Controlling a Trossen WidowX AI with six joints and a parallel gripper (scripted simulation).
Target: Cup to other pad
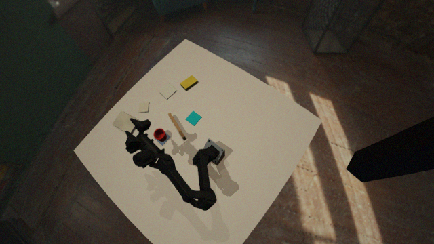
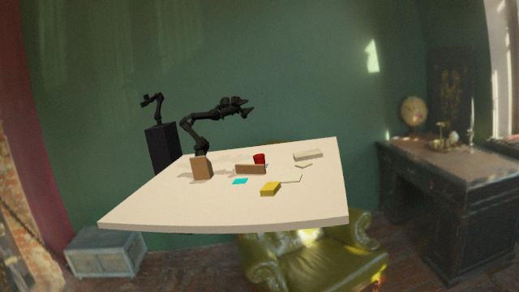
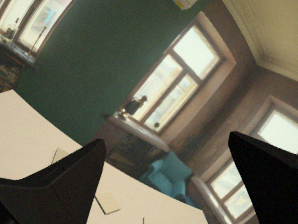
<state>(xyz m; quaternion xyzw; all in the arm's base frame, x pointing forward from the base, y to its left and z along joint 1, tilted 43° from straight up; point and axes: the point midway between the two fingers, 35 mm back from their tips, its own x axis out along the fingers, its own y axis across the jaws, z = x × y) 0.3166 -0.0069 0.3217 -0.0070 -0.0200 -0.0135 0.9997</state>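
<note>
Now: gripper tip 1 cm short of the red cup, 8 cm to the left of it and 35 cm above it. Round my gripper tip: yellow marble: 1 cm ahead, 6 cm to the right, 37 cm below; then wooden bar: 2 cm behind, 20 cm to the right, 37 cm below; then beige slab: 30 cm ahead, 4 cm to the left, 37 cm below.
</note>
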